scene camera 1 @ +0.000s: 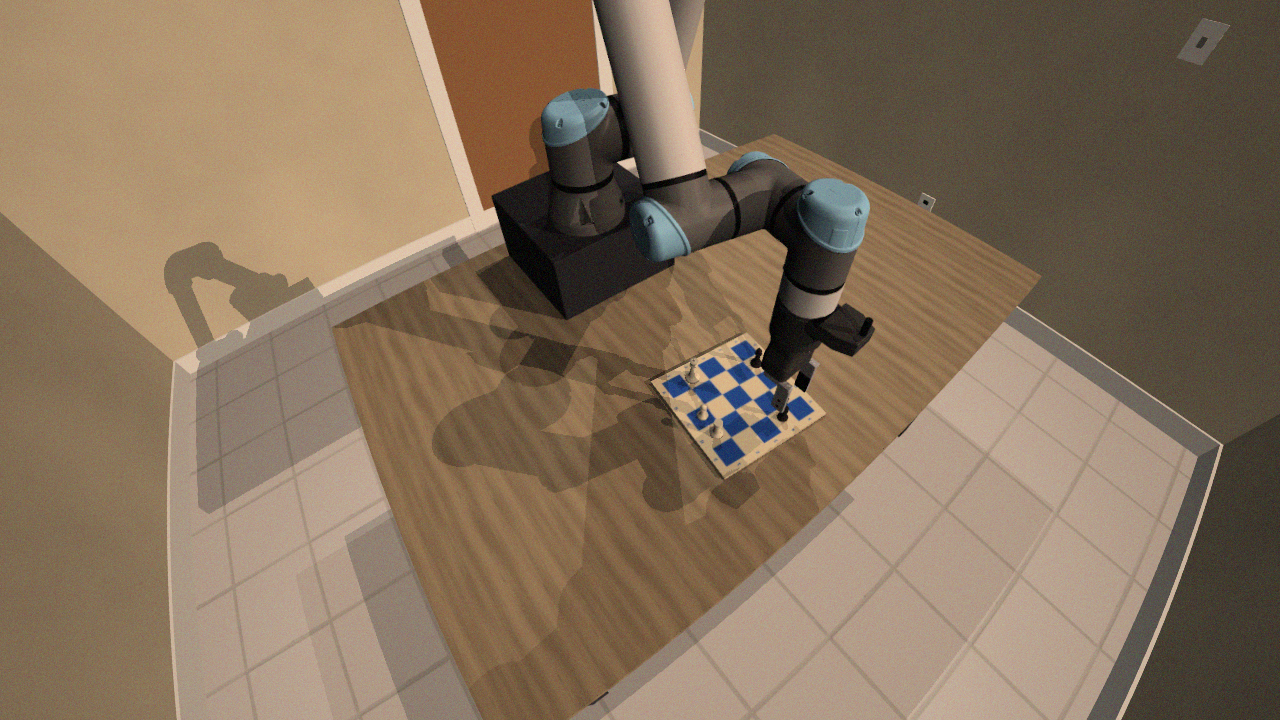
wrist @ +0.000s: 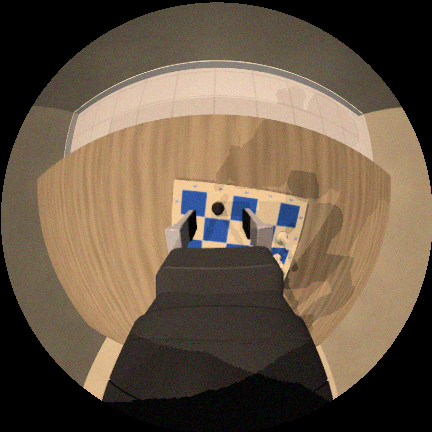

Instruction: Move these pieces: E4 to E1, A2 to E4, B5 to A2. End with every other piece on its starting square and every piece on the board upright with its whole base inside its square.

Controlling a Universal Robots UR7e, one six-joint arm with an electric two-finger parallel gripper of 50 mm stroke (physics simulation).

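The black piece on E4 [scene camera 1: 783, 415] [wrist: 217, 208] stands upright. My gripper [scene camera 1: 793, 391] [wrist: 218, 218] is open and empty above the D4–E4 side of the board [scene camera 1: 658, 383] [wrist: 207, 187]; in the wrist view the E4 piece appears between and slightly beyond the fingertips. The exact height is hard to tell. A white piece [scene camera 1: 692, 372] stands on A2 and a black piece [scene camera 1: 757, 360] on B5; the gripper body hides both in the wrist view. E1 [scene camera 1: 728, 450] [wrist: 288, 215] shows as a bare blue corner square.
White pieces stand upright on D1 [scene camera 1: 716, 429] [wrist: 283, 238] and C1 [scene camera 1: 702, 413] [wrist: 278, 257], to the right of the fingers in the wrist view. The board lies on the wooden table [scene camera 1: 537, 573] [wrist: 125, 190]. The black arm base box [scene camera 1: 572, 268] stands behind the board.
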